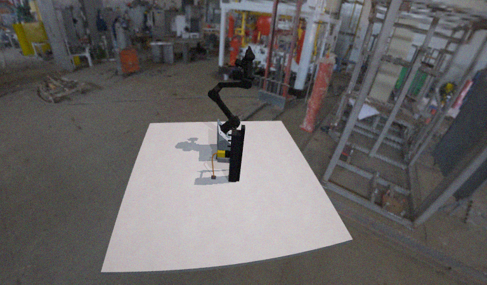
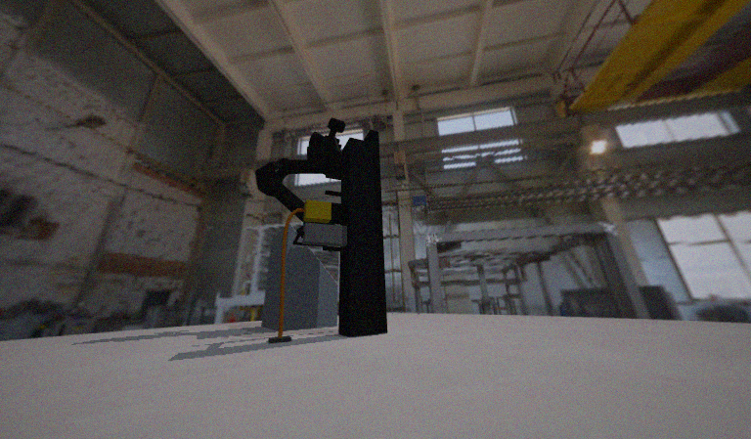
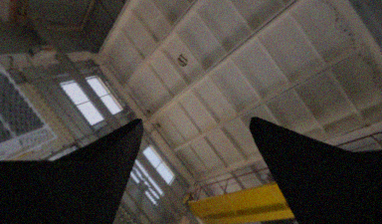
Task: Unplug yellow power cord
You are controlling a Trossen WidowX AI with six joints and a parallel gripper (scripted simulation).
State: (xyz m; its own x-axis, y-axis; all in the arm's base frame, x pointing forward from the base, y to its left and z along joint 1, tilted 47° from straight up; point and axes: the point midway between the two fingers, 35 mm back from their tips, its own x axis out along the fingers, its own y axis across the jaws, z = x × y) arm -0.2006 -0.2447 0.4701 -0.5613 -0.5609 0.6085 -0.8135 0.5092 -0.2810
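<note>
Right now the yellow plug is 540 mm below my gripper tip, 420 mm ahead of it and 230 mm to the right of it.
</note>
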